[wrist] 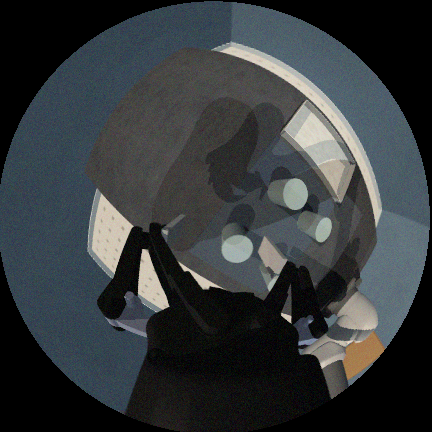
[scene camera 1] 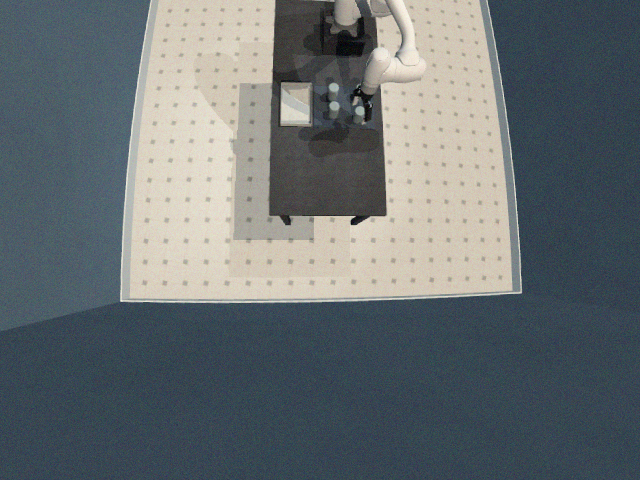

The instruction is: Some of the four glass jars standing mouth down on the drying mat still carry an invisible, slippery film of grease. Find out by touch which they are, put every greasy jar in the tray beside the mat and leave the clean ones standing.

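Frame: origin at the arm's base, x ahead, y left, z up, level; centimetres.
Seen in the pictures: gripper, between the fingertips: (wrist: 223, 234) (scene camera 1: 358, 114); arm's base, origin of its link: (wrist: 341, 297) (scene camera 1: 344, 24).
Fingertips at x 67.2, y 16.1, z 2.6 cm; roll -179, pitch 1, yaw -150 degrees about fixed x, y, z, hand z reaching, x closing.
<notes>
Offsets run from my fingertips to a thing's top centre. "spot": to the spot under its first point. Level surfaces: height alone.
Three pale green jars stand mouth down on the dark blue mat {dz -13.2 cm} (scene camera 1: 320, 103) (wrist: 267, 220): a front left jar {dx -5.8, dy -15.2, dz -4.4 cm} (scene camera 1: 333, 109) (wrist: 294, 194), a back left jar {dx -18.9, dy -17.1, dz -4.4 cm} (scene camera 1: 333, 90) (wrist: 321, 228) and a front right jar {dx -5.5, dy +1.4, dz -4.4 cm} (scene camera 1: 359, 114) (wrist: 237, 247). The fourth jar {spot: dx -20.6, dy +1.9, dz -4.3 cm} (wrist: 272, 284) is mostly hidden behind a finger in the wrist view and does not show clearly in the scene view. My gripper (scene camera 1: 360, 110) (wrist: 223, 234) is open and tilted, with the front right jar seen between its spread fingertips; their height over it is hard to tell. The tray {dx -8.2, dy -39.9, dz -10.5 cm} (scene camera 1: 294, 108) (wrist: 320, 132) holds no jar.
The tray lies left of the mat in the scene view. The dark table {dz -13.5 cm} (scene camera 1: 325, 180) (wrist: 150, 125) reaches forward of the mat, its right edge close beside my gripper. The white arm (scene camera 1: 395, 69) comes in from the back right. The arm's shadows fall across the mat and table.
</notes>
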